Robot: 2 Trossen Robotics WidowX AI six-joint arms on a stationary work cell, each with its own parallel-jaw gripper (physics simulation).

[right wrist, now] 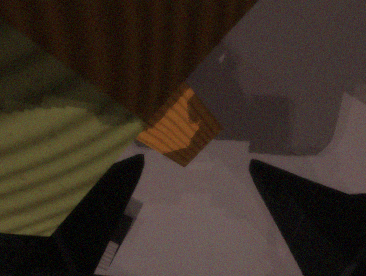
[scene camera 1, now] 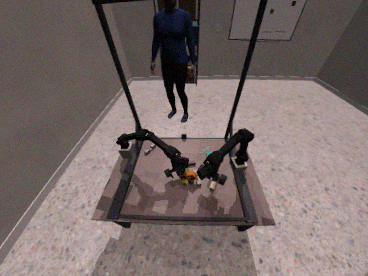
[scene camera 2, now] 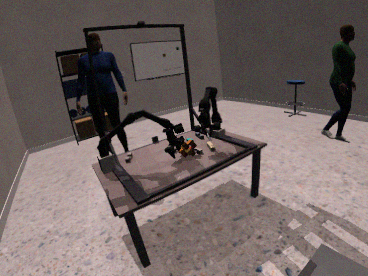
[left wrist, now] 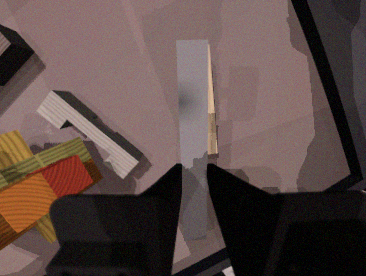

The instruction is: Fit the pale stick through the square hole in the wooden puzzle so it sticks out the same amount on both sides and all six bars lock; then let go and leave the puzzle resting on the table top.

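Places are measured from the left arm's base along level axes (x ahead, y left, z up), in centimetres.
Pixels of known places: left gripper, between the fingertips: (scene camera 1: 211,179) (scene camera 2: 208,137) (left wrist: 194,169); right gripper, between the fingertips: (right wrist: 196,161) (scene camera 2: 177,155); left arm's base, origin of its link: (scene camera 1: 239,161) (scene camera 2: 217,129); right arm's base, origin of its link: (scene camera 1: 125,146) (scene camera 2: 104,155).
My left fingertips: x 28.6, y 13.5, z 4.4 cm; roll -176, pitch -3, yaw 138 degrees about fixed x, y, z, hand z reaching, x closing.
Observation:
For each thing: its top centre in the pictures, then the offset to it from my left fingertips. "spot": a spot on its surface instead.
- pale stick, centre of its top: (left wrist: 200,104) (scene camera 2: 210,144) (scene camera 1: 214,181) dx -4.3, dy -2.2, dz -8.1 cm
- grey notched bar, centre of its top: (left wrist: 89,137) (scene camera 1: 196,176) dx +8.1, dy -8.1, dz -8.1 cm
- dark block, a spot on its surface: (left wrist: 15,55) spot: dx +7.9, dy -20.6, dz -9.5 cm
- small cyan item, centre of its top: (scene camera 1: 208,154) dx -7.2, dy -28.4, dz -9.7 cm
The pale stick (scene camera 1: 212,185) (scene camera 2: 210,145) (left wrist: 192,115) is between the fingers of my left gripper (scene camera 1: 214,178) (left wrist: 194,169), which is shut on it, to the right of the puzzle in scene camera 1. The wooden puzzle (scene camera 1: 189,176) (scene camera 2: 187,148) (left wrist: 72,175), of orange, red, olive and brown bars, is at the middle of the table. It fills the upper left of the right wrist view, close to the camera. My right gripper (scene camera 1: 181,171) (right wrist: 196,161) is open beside the puzzle, with nothing held. The square hole cannot be made out.
A grey notched bar (scene camera 1: 197,182) (left wrist: 90,132) lies beside the puzzle, between it and the stick. A dark block (left wrist: 15,55) lies beyond it. A small cyan item (scene camera 1: 208,154) and small pale pieces (scene camera 1: 150,148) (scene camera 2: 129,157) are farther back. A black frame (scene camera 1: 184,218) edges the table.

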